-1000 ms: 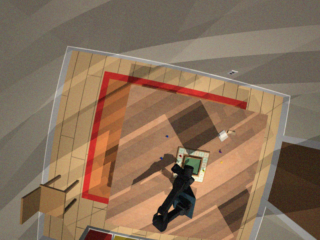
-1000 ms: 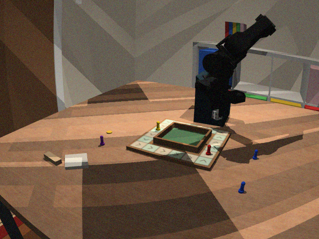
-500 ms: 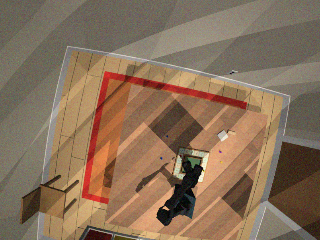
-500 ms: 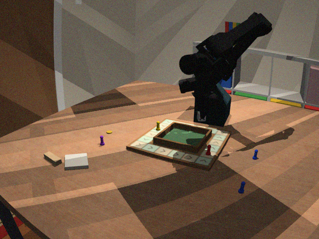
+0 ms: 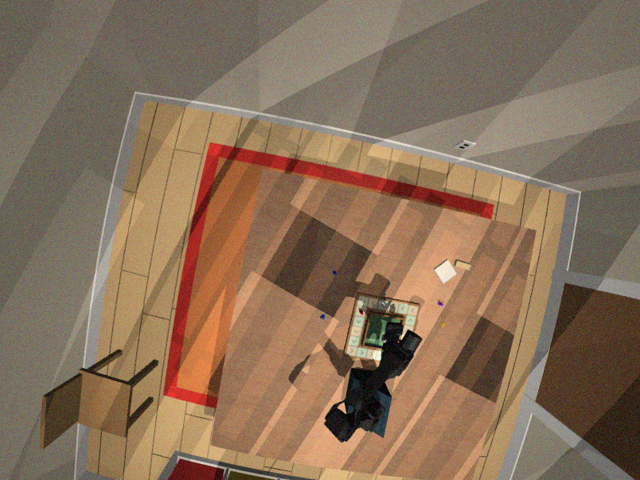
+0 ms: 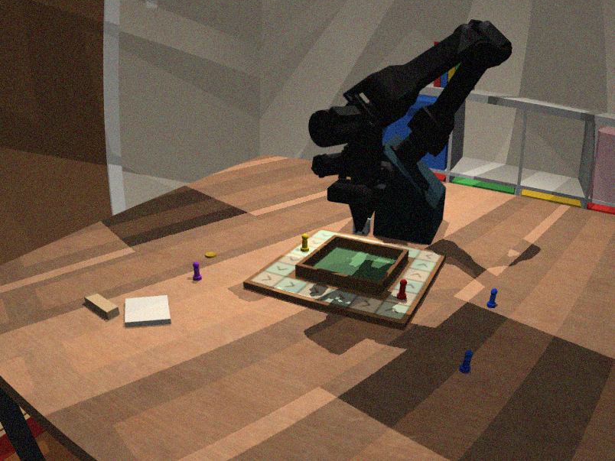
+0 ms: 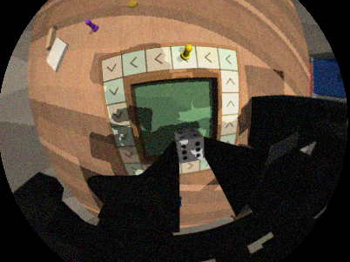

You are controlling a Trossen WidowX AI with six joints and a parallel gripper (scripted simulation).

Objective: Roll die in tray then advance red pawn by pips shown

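The red pawn lies 60 mm ahead of my gripper tip, 110 mm to the left of it and 60 mm below it. From my gripper tip the other things lie so: yellow pawn: 120 mm to the right, 60 mm below; white die: right at my gripper tip; green tray: 10 mm to the right, 80 mm below.
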